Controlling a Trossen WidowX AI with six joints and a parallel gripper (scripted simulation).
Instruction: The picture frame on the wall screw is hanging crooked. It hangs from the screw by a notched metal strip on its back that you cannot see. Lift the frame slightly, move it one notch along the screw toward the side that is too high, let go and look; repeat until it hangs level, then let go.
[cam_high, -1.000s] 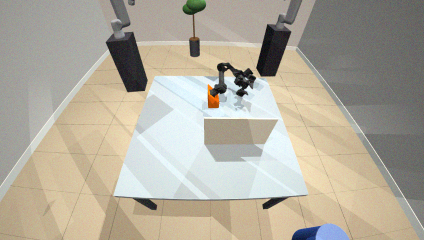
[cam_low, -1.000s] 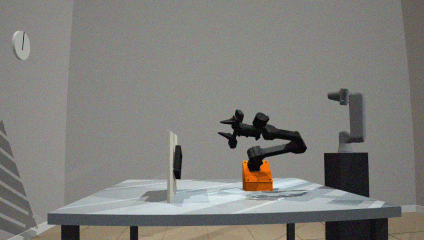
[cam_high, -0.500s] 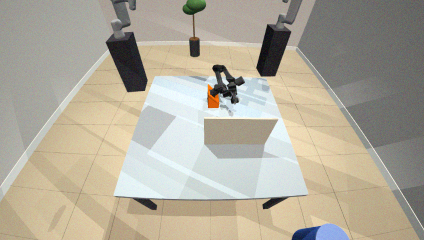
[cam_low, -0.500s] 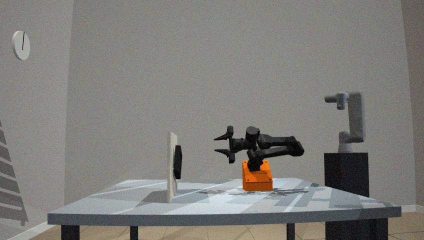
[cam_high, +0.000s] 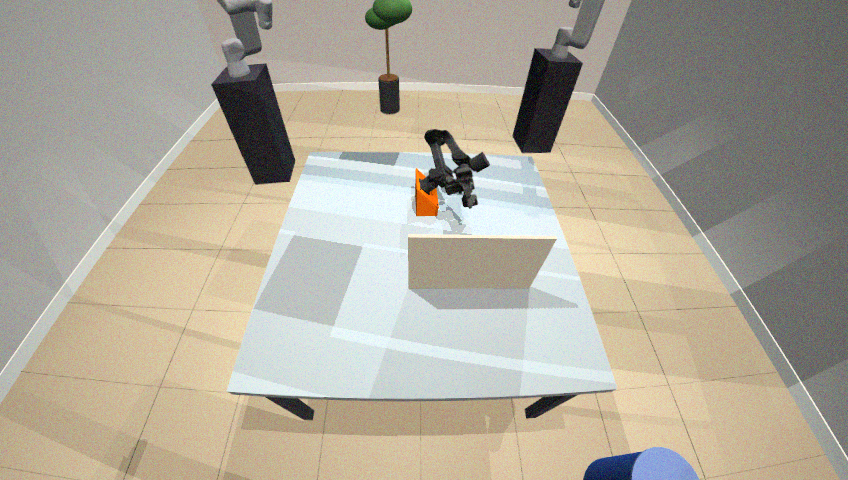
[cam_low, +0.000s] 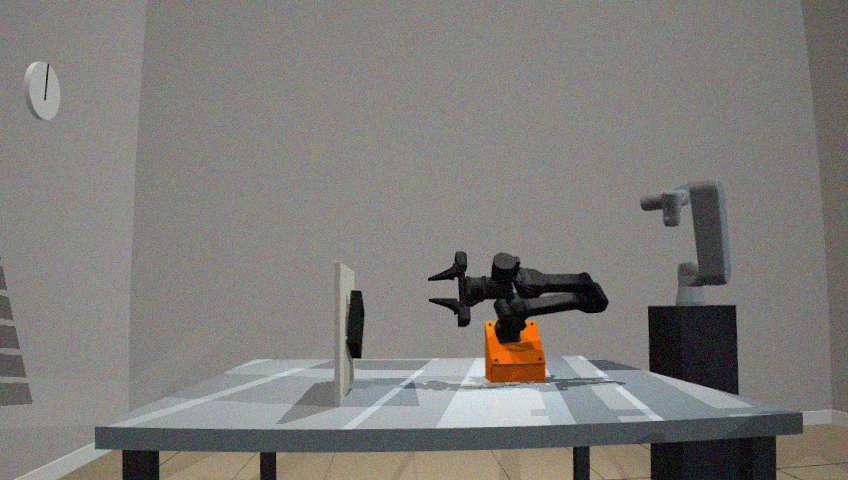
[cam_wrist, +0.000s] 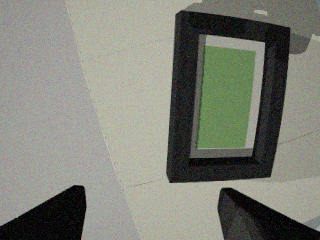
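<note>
The picture frame lies 19 cm ahead of my gripper tip and 9 cm below it. The rest, counted from my gripper tip: wall panel 20 cm ahead, 10 cm below.
</note>
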